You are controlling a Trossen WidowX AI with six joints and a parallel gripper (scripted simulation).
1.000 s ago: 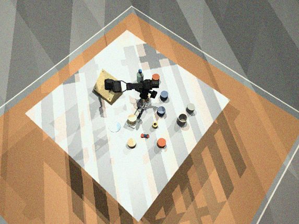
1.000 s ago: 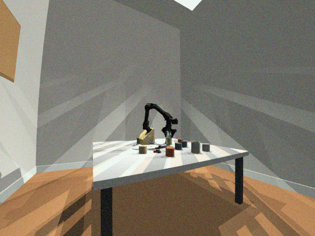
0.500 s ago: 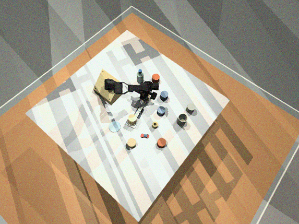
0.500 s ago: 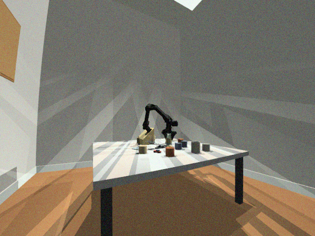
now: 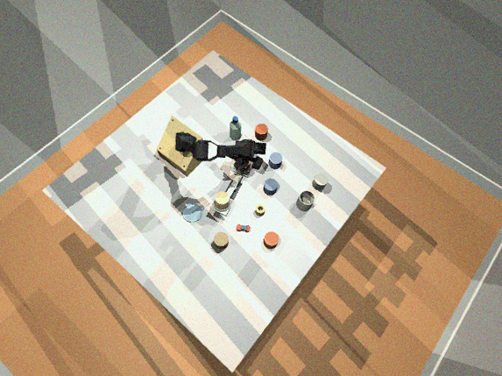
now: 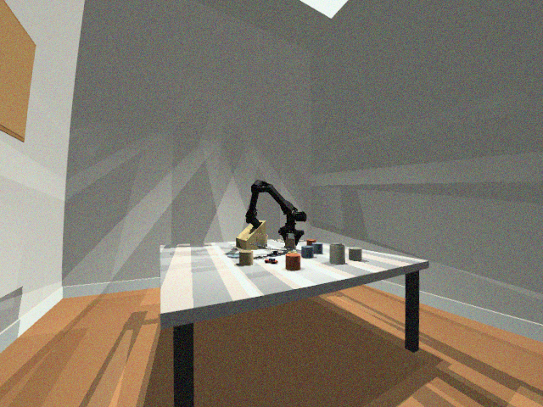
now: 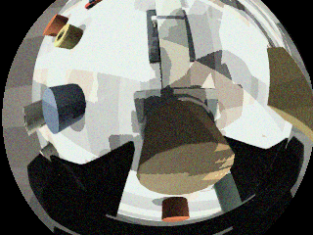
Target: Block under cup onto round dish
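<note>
Right now my gripper tip is 1 cm above the dark grey block. The rest, counted from my gripper tip: balance beam (13 cm to the right, 2 cm ahead, 1 cm below); red toy car (28 cm to the right, 19 cm ahead, 4 cm below); bottle (16 cm behind, 15 cm to the left, 6 cm above).
</note>
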